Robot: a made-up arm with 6 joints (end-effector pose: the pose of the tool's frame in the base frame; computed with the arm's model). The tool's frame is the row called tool.
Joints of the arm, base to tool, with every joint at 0 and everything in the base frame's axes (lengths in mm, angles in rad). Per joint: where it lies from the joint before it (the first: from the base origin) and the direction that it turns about. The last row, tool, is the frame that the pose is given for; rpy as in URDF.
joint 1: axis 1 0 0 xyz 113.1 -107.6 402
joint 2: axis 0 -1 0 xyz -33.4 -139.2 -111.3
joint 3: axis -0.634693 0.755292 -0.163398 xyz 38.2 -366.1 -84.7
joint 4: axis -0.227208 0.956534 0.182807 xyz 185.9 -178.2 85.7
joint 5: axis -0.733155 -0.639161 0.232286 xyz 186.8 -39.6 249
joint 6: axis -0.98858 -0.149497 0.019 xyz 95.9 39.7 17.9
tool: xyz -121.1 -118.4 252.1 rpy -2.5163 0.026 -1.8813
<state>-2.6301 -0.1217 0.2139 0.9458 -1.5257 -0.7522</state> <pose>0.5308 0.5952 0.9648 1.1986 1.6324 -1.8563</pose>
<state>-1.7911 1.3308 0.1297 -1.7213 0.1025 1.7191</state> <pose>-0.0998 -0.1453 0.9136 0.4674 -0.3172 -1.3204</pose>
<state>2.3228 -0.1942 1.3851 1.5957 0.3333 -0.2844</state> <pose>0.3725 1.0365 0.1453 2.6546 0.3674 -1.1514</pose>
Working (the frame after each row of the table, in the pose's form):
after joint 1: 0.1131 -0.1076 0.4020 2.3228 0.0000 0.0000
after joint 2: 0.0797 0.0688 0.3764 2.3139 0.0978 0.2254
after joint 3: 0.1008 0.3849 0.1708 1.1181 0.6321 1.0907
after joint 4: 0.3090 0.5151 0.0550 -0.1510 1.3546 2.1580
after joint 5: 0.2264 0.8174 0.0705 0.0377 0.9913 2.3249
after joint 6: 0.1319 0.8595 0.0905 0.0981 1.3311 2.1727

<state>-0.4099 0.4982 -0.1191 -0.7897 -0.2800 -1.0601</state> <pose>0.0998 -1.0161 0.9427 -1.1317 0.8960 0.1783</pose>
Working (the frame after each row of the table, in the pose's form):
after joint 1: 0.1131 -0.1076 0.4020 -0.4099 0.0000 0.0000
after joint 2: 0.0797 -0.2796 0.3554 -0.4013 -0.4911 0.1021
after joint 3: 0.1537 -0.6378 0.4498 -0.3285 -0.5704 0.1576
after joint 4: 0.2709 -0.7384 0.6730 -0.0392 -1.3144 0.1913
after joint 5: 0.0805 -0.7669 0.9208 0.1573 -1.1109 0.2605
after joint 6: 0.0938 -0.7211 1.0147 1.0561 -0.7219 0.8075

